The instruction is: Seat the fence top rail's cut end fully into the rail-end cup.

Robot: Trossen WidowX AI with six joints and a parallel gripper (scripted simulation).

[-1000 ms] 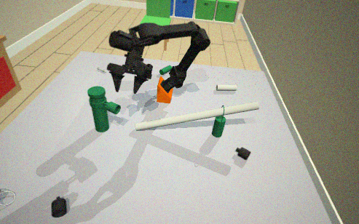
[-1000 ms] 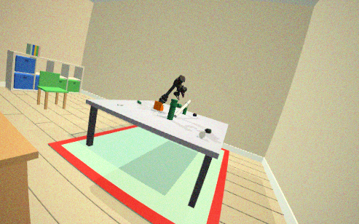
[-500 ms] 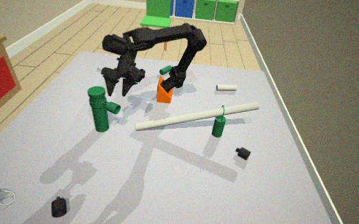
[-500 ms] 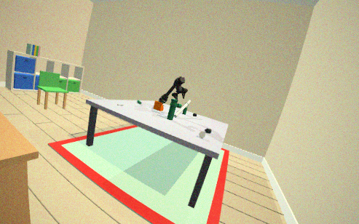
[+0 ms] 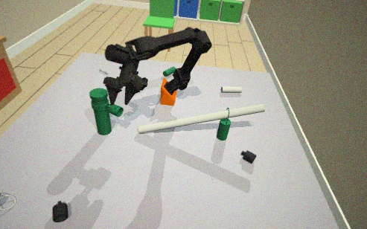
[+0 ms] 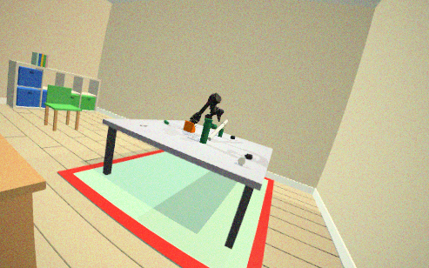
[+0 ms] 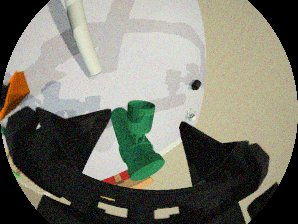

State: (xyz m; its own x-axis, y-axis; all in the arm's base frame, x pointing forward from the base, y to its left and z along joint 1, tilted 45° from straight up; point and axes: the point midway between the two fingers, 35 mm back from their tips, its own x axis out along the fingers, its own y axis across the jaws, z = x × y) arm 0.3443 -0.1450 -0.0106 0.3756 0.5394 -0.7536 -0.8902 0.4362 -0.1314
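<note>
Now: gripper tip 30 mm to the left of the rail-end cup and 30 mm above it. Also, from my gripper tip: small screw: 490 mm behind, 340 mm to the right, 170 mm below; white clamp: 390 mm ahead, 220 mm to the right, 160 mm below; small green cylinder: 620 mm behind, 50 mm to the left, 160 mm below.
</note>
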